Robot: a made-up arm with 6 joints.
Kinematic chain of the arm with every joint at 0, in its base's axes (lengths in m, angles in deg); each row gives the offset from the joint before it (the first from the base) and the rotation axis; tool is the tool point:
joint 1: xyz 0 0 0.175 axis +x
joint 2: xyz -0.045 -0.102 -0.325 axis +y
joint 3: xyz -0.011 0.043 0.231 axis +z
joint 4: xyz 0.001 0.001 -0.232 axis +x
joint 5: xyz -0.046 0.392 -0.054 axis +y
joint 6: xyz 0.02 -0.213 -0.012 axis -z
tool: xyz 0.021 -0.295 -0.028
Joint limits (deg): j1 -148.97..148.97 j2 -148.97..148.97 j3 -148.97..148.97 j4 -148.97..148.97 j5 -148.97..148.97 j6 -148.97..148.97
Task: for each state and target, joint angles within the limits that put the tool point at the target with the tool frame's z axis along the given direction. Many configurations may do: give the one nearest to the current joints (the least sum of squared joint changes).
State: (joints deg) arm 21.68 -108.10 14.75 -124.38 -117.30 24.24
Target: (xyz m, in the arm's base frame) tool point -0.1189 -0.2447 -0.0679 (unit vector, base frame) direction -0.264 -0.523 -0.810
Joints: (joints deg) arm -6.97 -79.06 -10.96 -99.18 -126.32 40.18
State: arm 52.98 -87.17 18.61 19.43 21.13 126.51
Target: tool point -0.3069 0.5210 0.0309 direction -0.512 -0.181 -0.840
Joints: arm 36.91 -87.79 -8.28 56.00 -28.85 148.97
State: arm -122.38 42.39 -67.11 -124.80 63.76 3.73
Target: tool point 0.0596 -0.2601 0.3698 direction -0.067 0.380 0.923
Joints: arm -134.27 61.79 -82.46 -143.76 73.07 14.21
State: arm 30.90 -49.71 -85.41 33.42 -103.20 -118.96
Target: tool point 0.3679 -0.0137 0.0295 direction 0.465 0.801 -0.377
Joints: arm 30.31 -18.17 -112.20 0.62 -146.97 -148.97
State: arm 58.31 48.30 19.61 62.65 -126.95 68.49
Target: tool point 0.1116 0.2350 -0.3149 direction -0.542 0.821 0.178
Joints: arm 19.84 52.91 -25.77 52.30 -144.79 85.03
